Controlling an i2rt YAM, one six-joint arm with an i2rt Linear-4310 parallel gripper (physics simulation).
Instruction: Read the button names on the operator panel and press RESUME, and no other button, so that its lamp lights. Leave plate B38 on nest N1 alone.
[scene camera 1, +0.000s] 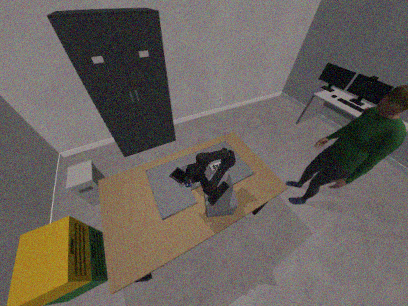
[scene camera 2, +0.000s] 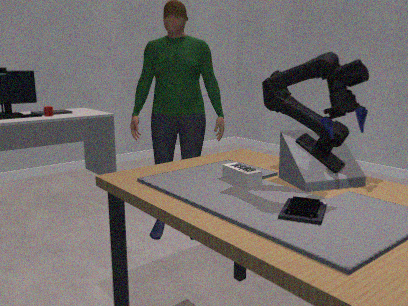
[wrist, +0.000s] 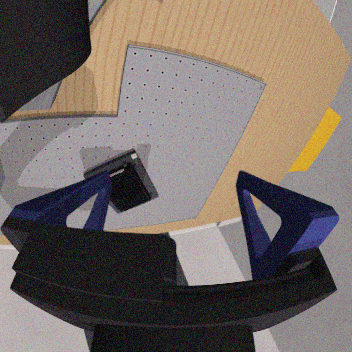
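Seen in the pictures: gripper, between the fingertips: (scene camera 1: 191, 183) (scene camera 2: 347, 135) (wrist: 173, 177); arm's base, origin of its link: (scene camera 1: 218, 193) (scene camera 2: 319, 153).
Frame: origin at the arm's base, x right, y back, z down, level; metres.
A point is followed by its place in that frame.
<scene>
The operator panel (scene camera 1: 215, 164) @(x 0.157, y -0.275, z 0.049 m) (scene camera 2: 241, 175) @(x 0.139, y -0.292, z 0.064 m) is a small white box on the grey perforated board. Dark markings show on its top, but the button names and lamps are too small and blurred to read. It does not show in the wrist view. The black plate (scene camera 2: 303, 205) @(x -0.182, y -0.360, z 0.077 m) (wrist: 131, 189) @(x -0.191, y -0.342, z 0.076 m) sits on a dark square nest (scene camera 2: 300, 219) @(x -0.217, y -0.422, z 0.094 m) (wrist: 145, 173) @(x -0.223, y -0.310, z 0.091 m) on the same board; their labels cannot be read. My gripper (scene camera 2: 345, 131) @(x -0.176, y -0.123, z -0.107 m) (wrist: 173, 177) @(x -0.176, y -0.123, z -0.107 m) is open with nothing between its blue fingers. It hangs high above the table, apart from panel and plate.
The grey board (scene camera 1: 172, 202) @(x -0.338, y -0.151, z 0.102 m) (scene camera 2: 345, 250) @(x -0.391, y -0.486, z 0.102 m) (wrist: 200, 130) @(x -0.331, y -0.205, z 0.102 m) lies on the wooden table (scene camera 1: 130, 250) @(x -0.719, y 0.021, z 0.115 m) (scene camera 2: 220, 227) @(x -0.073, y -0.598, z 0.115 m) (wrist: 240, 30) @(x -0.354, y 0.019, z 0.115 m). The arm stands on a grey wedge base (scene camera 1: 222, 206) @(x -0.037, y 0.104, z -0.007 m) (scene camera 2: 292, 162) @(x 0.046, y -0.109, z 0.027 m). A person in green (scene camera 1: 357, 145) (scene camera 2: 177, 75) stands on the floor beyond the table. A yellow cabinet (scene camera 1: 42, 255) stands beside it.
</scene>
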